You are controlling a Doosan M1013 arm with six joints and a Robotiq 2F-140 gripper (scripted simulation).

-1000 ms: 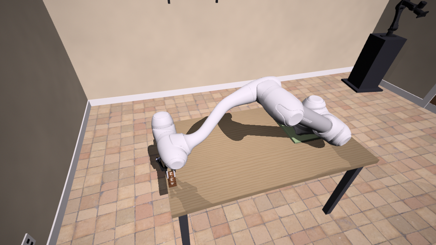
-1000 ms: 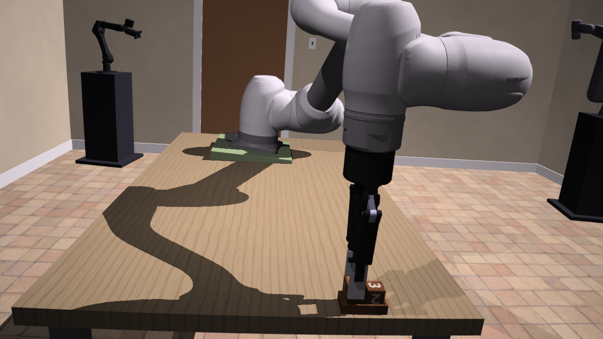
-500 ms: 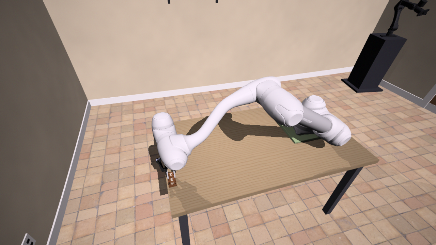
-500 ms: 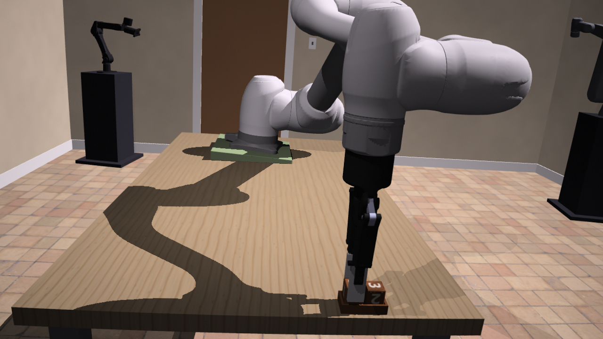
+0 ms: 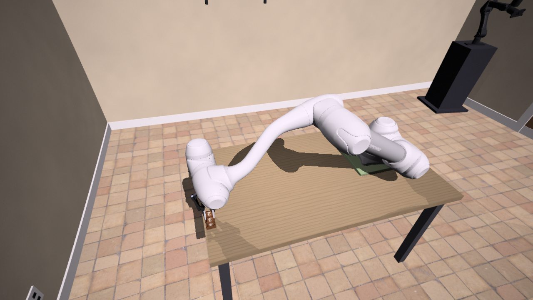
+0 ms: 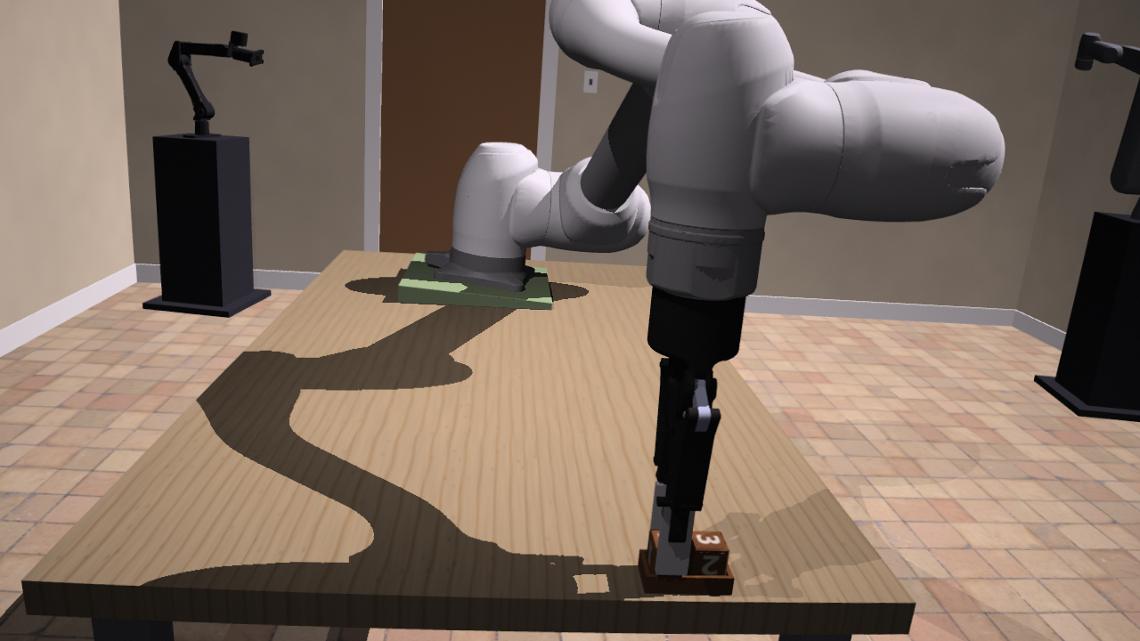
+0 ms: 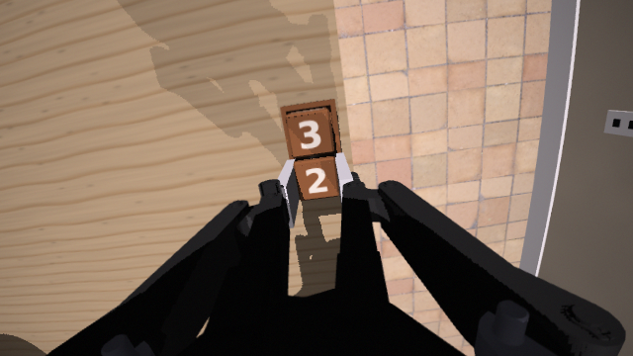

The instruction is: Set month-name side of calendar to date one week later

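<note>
Now: the brown tray 40 mm below my hand and 20 mm to the left of it.
</note>
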